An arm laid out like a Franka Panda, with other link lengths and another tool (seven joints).
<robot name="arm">
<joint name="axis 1" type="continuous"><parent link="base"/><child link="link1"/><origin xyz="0 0 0.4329" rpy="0 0 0"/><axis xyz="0 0 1"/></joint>
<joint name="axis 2" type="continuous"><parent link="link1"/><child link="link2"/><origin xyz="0 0 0" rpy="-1.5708 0 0"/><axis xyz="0 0 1"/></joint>
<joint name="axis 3" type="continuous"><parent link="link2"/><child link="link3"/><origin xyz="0 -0.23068 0" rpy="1.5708 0 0"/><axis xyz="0 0 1"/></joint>
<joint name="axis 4" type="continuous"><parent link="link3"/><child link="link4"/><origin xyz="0.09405 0 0" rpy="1.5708 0 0"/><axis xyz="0 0 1"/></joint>
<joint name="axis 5" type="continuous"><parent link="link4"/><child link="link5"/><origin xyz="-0.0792 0.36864 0" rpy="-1.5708 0 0"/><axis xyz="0 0 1"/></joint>
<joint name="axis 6" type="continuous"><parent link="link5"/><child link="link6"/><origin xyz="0 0 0" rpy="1.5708 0 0"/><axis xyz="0 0 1"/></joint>
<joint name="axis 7" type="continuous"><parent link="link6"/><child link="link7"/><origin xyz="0.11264 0 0" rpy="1.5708 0 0"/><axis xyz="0 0 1"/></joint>
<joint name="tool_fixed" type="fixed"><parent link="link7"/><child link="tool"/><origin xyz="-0.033 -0.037 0.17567" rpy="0 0.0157 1.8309"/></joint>
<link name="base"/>
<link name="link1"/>
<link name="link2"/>
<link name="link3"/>
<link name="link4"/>
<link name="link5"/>
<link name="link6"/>
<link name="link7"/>
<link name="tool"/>
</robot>
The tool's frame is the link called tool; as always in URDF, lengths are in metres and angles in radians. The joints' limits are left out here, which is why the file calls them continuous.
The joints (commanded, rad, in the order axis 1, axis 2, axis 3, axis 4, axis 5, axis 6, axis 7), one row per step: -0.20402 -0.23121 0.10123 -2.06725 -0.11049 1.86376 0.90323; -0.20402 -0.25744 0.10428 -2.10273 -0.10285 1.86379 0.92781; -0.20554 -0.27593 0.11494 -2.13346 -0.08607 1.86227 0.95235; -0.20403 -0.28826 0.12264 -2.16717 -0.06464 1.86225 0.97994; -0.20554 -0.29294 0.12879 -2.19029 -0.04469 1.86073 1.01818; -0.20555 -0.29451 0.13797 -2.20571 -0.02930 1.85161 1.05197; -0.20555 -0.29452 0.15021 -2.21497 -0.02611 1.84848 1.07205; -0.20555 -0.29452 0.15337 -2.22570 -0.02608 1.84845 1.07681; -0.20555 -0.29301 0.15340 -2.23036 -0.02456 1.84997 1.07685; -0.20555 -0.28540 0.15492 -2.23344 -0.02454 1.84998 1.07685; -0.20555 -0.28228 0.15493 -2.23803 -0.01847 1.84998 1.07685; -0.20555 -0.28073 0.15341 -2.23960 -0.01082 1.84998 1.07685; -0.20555 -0.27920 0.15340 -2.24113 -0.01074 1.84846 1.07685; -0.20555 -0.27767 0.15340 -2.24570 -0.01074 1.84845 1.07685
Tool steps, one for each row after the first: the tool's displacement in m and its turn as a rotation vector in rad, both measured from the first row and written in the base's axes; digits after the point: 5 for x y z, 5 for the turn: -0.00684 0.00290 -0.00364 0.00522 0.00574 -0.02434; -0.01244 0.00994 -0.00921 0.01780 0.01571 -0.04567; -0.01815 0.01737 -0.01912 0.03598 0.03291 -0.07164; -0.02139 0.02179 -0.02787 0.05297 0.04799 -0.11255; -0.02472 0.02785 -0.03553 0.06406 0.06756 -0.14401; -0.02660 0.03393 -0.04076 0.06243 0.07869 -0.15438; -0.02903 0.03532 -0.04611 0.06107 0.08916 -0.15694; -0.02985 0.03551 -0.04890 0.06266 0.09378 -0.15765; -0.03067 0.03624 -0.05422 0.06308 0.10450 -0.15662; -0.03172 0.03704 -0.05776 0.06914 0.11214 -0.15898; -0.03193 0.03732 -0.05896 0.07705 0.11509 -0.16306; -0.03263 0.03733 -0.06061 0.07725 0.11965 -0.16339; -0.03384 0.03731 -0.06355 0.07735 0.12574 -0.16380
